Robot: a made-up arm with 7 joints.
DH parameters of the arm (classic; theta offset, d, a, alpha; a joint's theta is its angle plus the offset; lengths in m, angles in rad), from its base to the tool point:
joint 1: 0 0.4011 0 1.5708
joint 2: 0 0.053 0 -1.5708
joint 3: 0 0.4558 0.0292 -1.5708
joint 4: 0 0.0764 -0.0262 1.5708
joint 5: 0 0.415 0 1.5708
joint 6: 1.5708 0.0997 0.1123 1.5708
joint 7: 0 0.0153 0 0
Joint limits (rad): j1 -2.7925..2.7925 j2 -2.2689..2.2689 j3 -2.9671..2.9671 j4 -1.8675..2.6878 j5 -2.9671..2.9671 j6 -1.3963..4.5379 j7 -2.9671..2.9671
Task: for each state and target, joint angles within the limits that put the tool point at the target. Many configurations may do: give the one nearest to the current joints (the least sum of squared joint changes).
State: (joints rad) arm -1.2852 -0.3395 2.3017 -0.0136 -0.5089 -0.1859 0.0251
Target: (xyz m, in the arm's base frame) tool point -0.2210 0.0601 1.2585
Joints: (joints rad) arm -1.5125 0.4001 2.4252 -0.7059 -0.6477 -0.6502 0.0251
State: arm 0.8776 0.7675 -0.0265 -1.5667 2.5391 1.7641 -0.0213
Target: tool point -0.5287 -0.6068 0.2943
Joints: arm 0.8741 1.2794 0.0806 -1.1671 2.5387 1.4923 -0.0213
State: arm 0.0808 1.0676 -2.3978 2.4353 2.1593 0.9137 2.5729
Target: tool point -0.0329 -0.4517 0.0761
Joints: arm 0.4350 1.4965 -2.5222 1.9199 2.1788 0.7269 2.5729
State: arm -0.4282 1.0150 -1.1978 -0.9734 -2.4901 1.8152 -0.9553
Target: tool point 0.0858 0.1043 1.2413
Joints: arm -0.5635 0.2356 -1.5241 -0.5649 -2.5841 1.7319 -0.9553
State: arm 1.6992 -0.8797 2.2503 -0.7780 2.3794 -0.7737 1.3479
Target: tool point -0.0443 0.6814 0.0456
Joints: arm 2.1785 -1.5119 2.9267 -1.2585 2.5354 -0.7876 1.3479
